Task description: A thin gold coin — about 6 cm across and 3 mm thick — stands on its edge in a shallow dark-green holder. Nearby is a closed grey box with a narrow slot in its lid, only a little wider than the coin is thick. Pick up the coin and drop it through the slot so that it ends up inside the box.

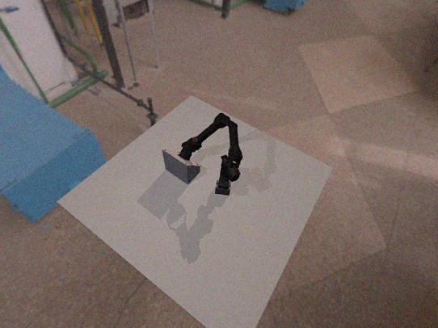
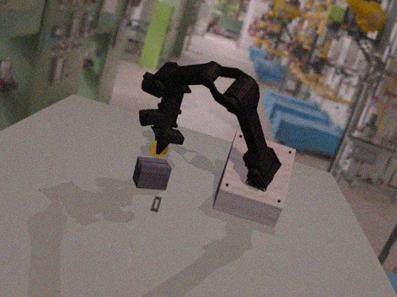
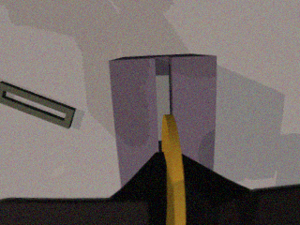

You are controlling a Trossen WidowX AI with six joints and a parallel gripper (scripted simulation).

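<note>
Right now the gold coin is 2 cm above my gripper tip.
</note>
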